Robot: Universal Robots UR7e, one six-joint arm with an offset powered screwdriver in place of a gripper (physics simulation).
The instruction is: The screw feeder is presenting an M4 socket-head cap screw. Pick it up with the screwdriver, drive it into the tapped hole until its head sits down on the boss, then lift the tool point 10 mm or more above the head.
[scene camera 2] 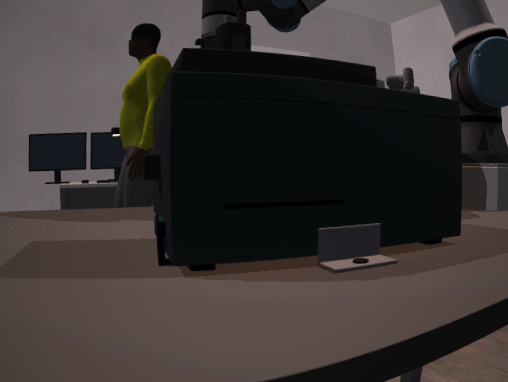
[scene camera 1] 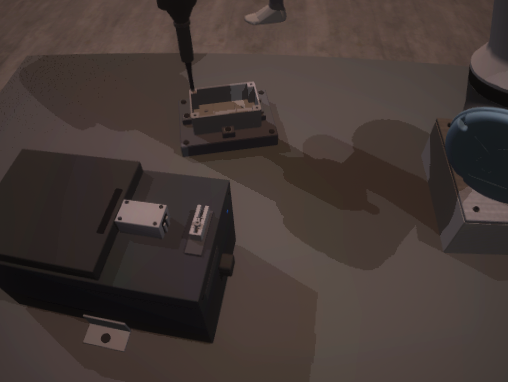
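Observation:
The screwdriver comes down from the top left in scene camera 1. Its thin tip is at the back left corner of the open light-grey housing, touching or very close to the corner boss. No screw can be made out at the tip, and the tapped hole there is hidden by it. The housing sits on a dark fixture plate. The screw feeder is a large dark box with a pale slotted pick-up block on top. Whether a screw lies in the block is too small to tell. In scene camera 2 the feeder hides the tip.
A pale block stands on the feeder. A small angle bracket lies beside it on the table. The robot's base plinth is at the right. A person in yellow stands behind the table.

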